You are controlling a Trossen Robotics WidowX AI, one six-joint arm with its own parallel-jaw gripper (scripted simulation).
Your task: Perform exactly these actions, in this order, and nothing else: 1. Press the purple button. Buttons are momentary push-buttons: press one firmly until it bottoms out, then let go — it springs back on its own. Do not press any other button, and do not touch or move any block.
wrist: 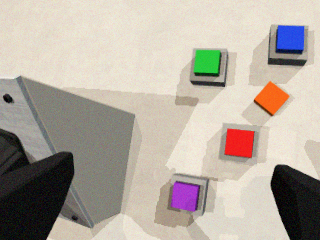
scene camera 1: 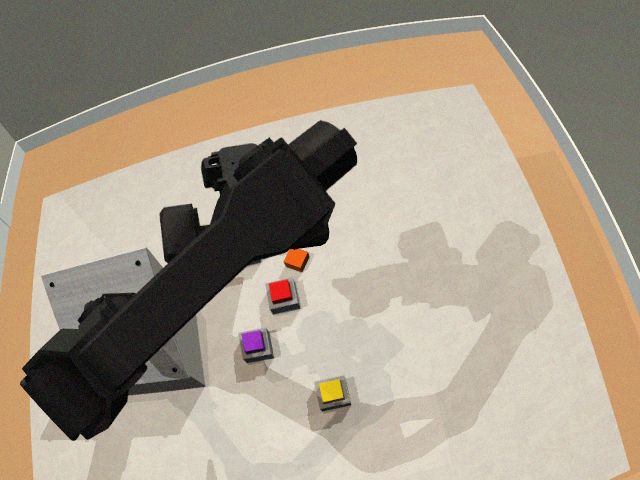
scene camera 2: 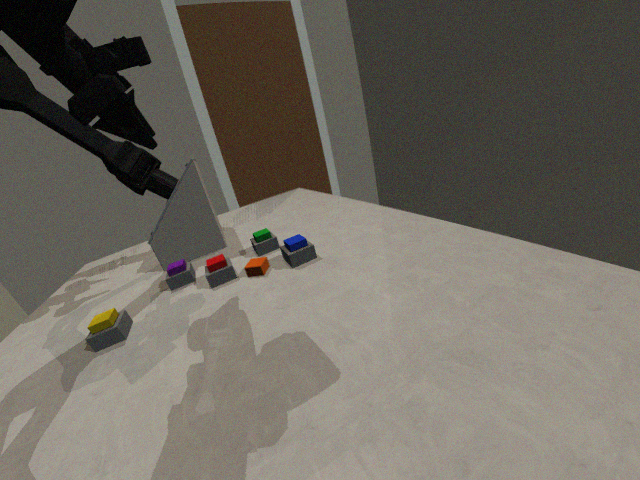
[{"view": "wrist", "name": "my gripper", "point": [174,169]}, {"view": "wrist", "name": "blue button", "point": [290,39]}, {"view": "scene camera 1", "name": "my gripper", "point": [232,237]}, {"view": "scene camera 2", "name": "my gripper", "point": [154,141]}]
